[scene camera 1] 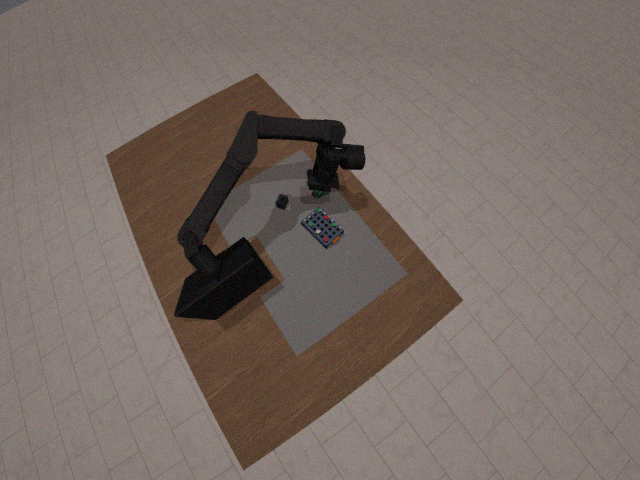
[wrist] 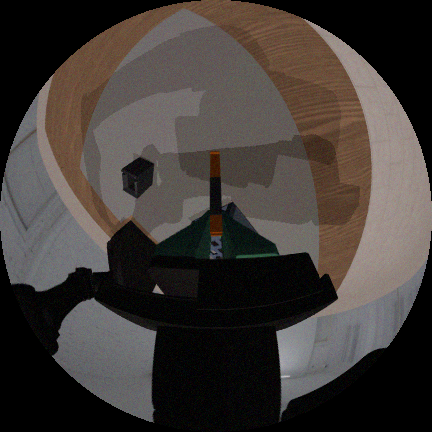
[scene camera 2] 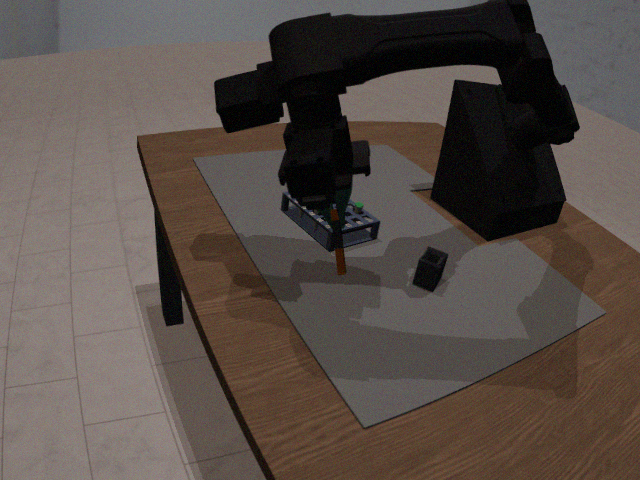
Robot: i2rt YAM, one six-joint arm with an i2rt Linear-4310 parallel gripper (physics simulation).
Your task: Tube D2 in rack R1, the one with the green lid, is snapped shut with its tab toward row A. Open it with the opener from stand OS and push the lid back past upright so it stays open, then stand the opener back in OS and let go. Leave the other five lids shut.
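Places are measured from the arm's base along level axes (x ahead, y left, z up), in centimetres.
Pixels of known places: gripper, between the fingertips: [scene camera 1: 316,197] [wrist: 215,215] [scene camera 2: 338,226]; arm's base, origin of its link: [scene camera 1: 213,271] [wrist: 115,280] [scene camera 2: 516,136].
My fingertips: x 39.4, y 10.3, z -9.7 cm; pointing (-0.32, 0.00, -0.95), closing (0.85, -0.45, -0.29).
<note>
For each thing: its top centre in the pictures, then the offset to it from my fingertips. Level surfaces: height alone.
- opener, centre of its top: [wrist: 198,219] [scene camera 2: 343,213] dx +0.8, dy +2.1, dz +2.9 cm
- Rack R1, centre of its top: [scene camera 2: 329,197] [scene camera 1: 323,224] dx -3.2, dy -9.9, dz -1.2 cm
- green lid, centre of its top: [scene camera 2: 359,204] [scene camera 1: 310,223] dx -6.7, dy -7.3, dz -1.2 cm
- white lid, centre of its top: [scene camera 1: 317,231] dx -5.9, dy -11.1, dz -1.2 cm
- grey mat, height of its surface: dz -5.4 cm
- wooden table, height of its surface: dz -5.7 cm
My gripper [scene camera 1: 320,193] [scene camera 2: 338,205] [wrist: 215,215] is shut on the opener [scene camera 2: 339,258] [wrist: 215,192], a thin orange and black stick that hangs below the fingers beside the near corner of rack R1 in the scene camera 2 view. Rack R1 [scene camera 1: 313,234] [scene camera 2: 305,221], a blue-grey grid, stands on the mat; the fingers hide much of it in the wrist view. A green lid [scene camera 1: 310,224] [scene camera 2: 358,206] near its robot-side edge appears to be D2; its angle is too small to read. Stand OS [scene camera 1: 281,201] [scene camera 2: 428,271] [wrist: 140,175], a small black holder, stands apart from the rack with its top opening empty.
Other green lids [scene camera 1: 318,210] [scene camera 1: 334,224], red lids [scene camera 1: 326,217] [scene camera 1: 325,239] and a white lid [scene camera 1: 317,231] show on the rack. The grey mat [scene camera 1: 330,299] [scene camera 2: 392,361] lies on the wooden table [scene camera 1: 413,289] [scene camera 2: 232,330]. The arm's black base [scene camera 1: 227,289] [scene camera 2: 491,180] stands beyond OS.
</note>
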